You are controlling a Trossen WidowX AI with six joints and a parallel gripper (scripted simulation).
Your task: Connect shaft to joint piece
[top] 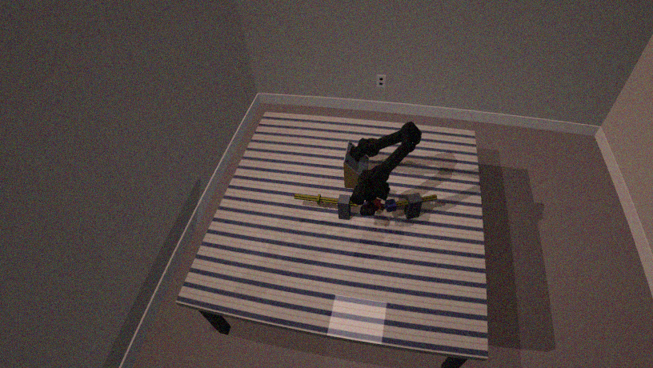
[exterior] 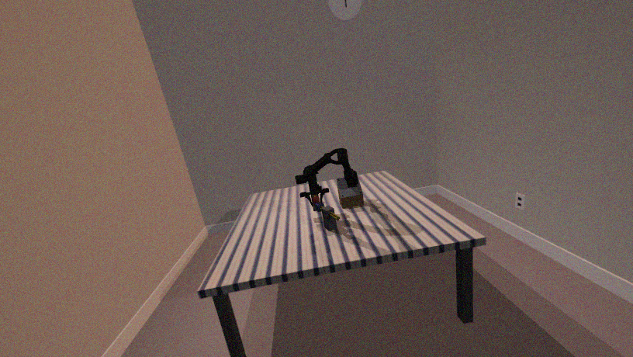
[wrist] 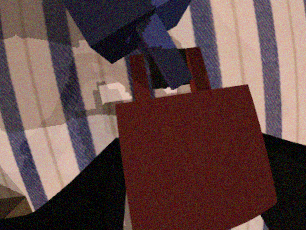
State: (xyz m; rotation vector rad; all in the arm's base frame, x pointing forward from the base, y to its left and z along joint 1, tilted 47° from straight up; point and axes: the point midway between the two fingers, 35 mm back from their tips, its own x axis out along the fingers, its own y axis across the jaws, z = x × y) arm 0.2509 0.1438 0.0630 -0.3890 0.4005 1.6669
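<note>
Now: gripper tip 3 cm below the red square joint piece and 1 cm to the right of it.
</note>
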